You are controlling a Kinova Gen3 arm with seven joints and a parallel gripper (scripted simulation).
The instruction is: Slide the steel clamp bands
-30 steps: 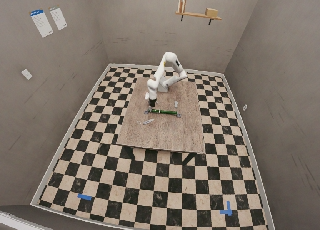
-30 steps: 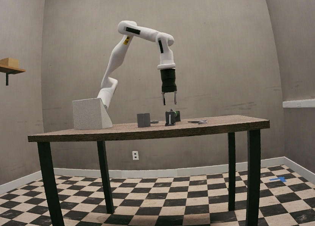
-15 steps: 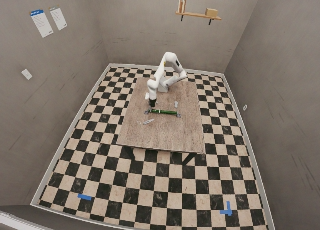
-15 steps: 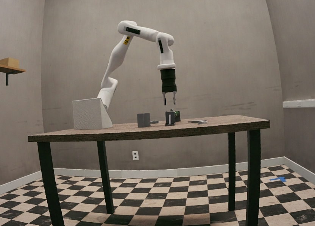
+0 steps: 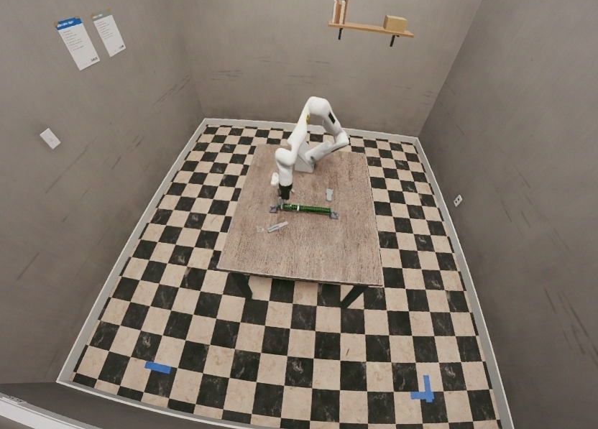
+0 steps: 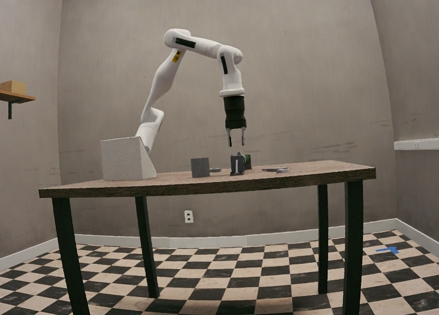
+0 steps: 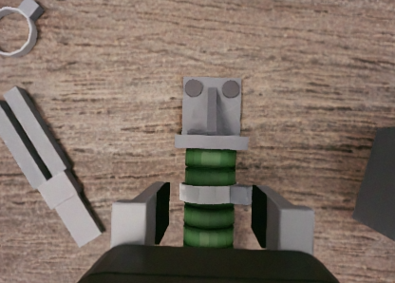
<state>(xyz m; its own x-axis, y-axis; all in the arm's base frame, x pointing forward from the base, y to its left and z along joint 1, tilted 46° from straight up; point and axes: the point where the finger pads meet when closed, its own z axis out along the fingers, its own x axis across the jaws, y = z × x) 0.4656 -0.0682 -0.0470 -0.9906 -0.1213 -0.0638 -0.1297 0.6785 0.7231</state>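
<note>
My hand is 12 cm short of the grey flat tool, 2 cm to the right of it and 11 cm above it. Round my hand: grey block: 14 cm behind, 2 cm to the right, 8 cm below.
</note>
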